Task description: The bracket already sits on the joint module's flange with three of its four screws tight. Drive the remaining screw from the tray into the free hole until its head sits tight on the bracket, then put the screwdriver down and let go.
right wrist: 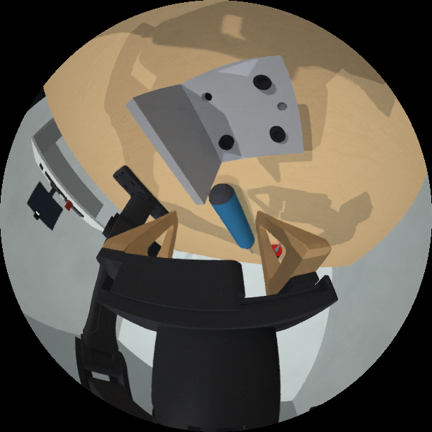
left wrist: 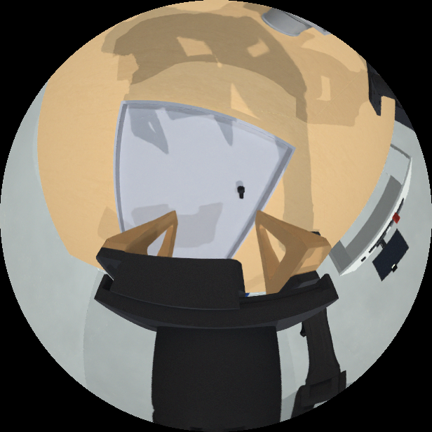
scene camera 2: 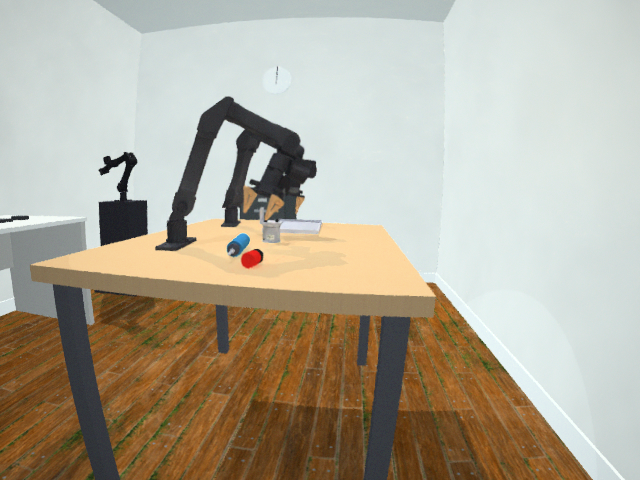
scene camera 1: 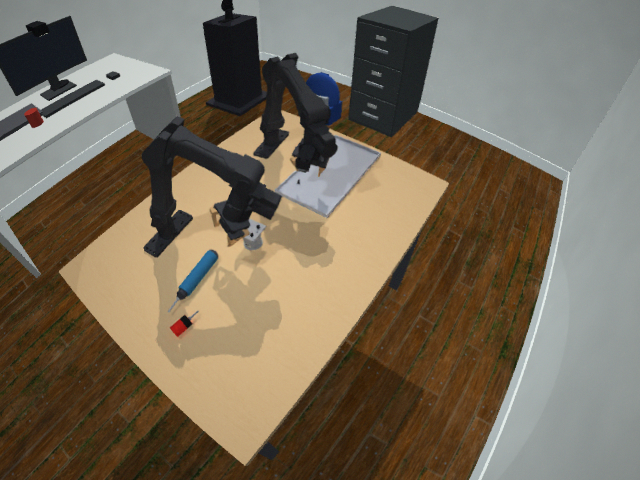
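Pixels of known places: left gripper, fingertip midpoint: [scene camera 2: 286, 213] [scene camera 1: 308, 172]; right gripper, fingertip midpoint: [scene camera 2: 254, 216] [scene camera 1: 222, 236]; left arm's base at its link origin: [scene camera 2: 231, 224] [scene camera 1: 271, 143]; right arm's base at its link origin: [scene camera 2: 177, 244] [scene camera 1: 168, 233].
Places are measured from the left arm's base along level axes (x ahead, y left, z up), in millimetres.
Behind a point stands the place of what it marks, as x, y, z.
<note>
The loose black screw [scene camera 1: 298, 181] @(215, -183, 14) [left wrist: 241, 190] stands in the grey tray [scene camera 1: 356, 160] @(363, 39, 4) [left wrist: 175, 180] [scene camera 2: 305, 226] @(342, -67, 4). My left gripper [scene camera 1: 306, 168] @(254, -183, 71) [left wrist: 216, 215] is open and empty above the tray. The grey bracket [right wrist: 245, 112] [scene camera 1: 257, 227] @(219, -477, 71) sits on the joint module [scene camera 1: 253, 242] [scene camera 2: 271, 234] [left wrist: 285, 22]; three black screw heads and a free hole [right wrist: 208, 96] beside its upright plate show in the right wrist view. My right gripper [scene camera 1: 222, 234] @(150, -561, 89) [scene camera 2: 258, 214] @(150, -561, 89) [right wrist: 216, 216] is open and empty, above and beside the bracket. A blue screwdriver [scene camera 1: 199, 272] @(127, -677, 37) [scene camera 2: 238, 244] @(122, -748, 32) [right wrist: 235, 220] lies on the table.
A short red-handled screwdriver [scene camera 1: 178, 327] @(169, -852, 32) [scene camera 2: 252, 258] @(167, -872, 23) [right wrist: 278, 251] lies near the blue one's tip on the table [scene camera 1: 248, 392] @(421, -914, 0). A white desk [scene camera 1: 139, 69], a dark pedestal [scene camera 1: 233, 62], a blue object [scene camera 1: 323, 85] and a filing cabinet [scene camera 1: 387, 72] stand beyond the table.
</note>
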